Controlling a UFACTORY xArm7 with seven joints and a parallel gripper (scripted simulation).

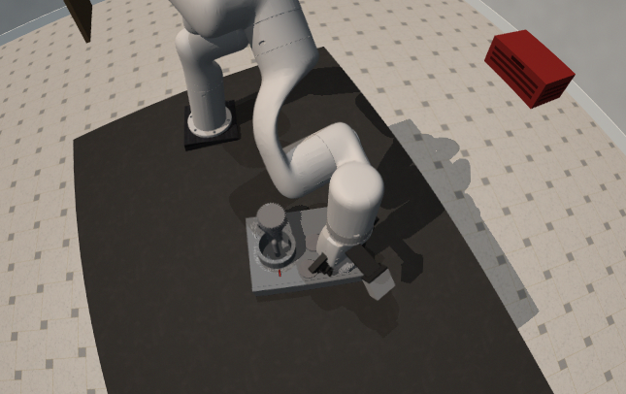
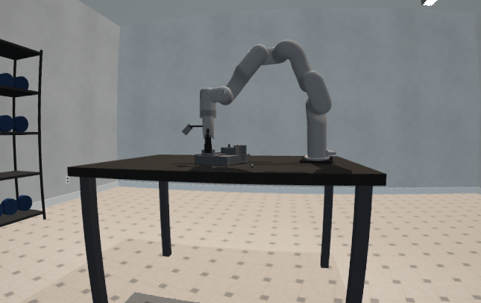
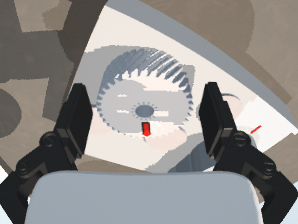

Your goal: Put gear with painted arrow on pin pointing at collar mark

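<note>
My gripper is now 1 cm above the loose gear. Also, from my hand: small bolt: 22 cm behind, 11 cm to the left, 6 cm below.
</note>
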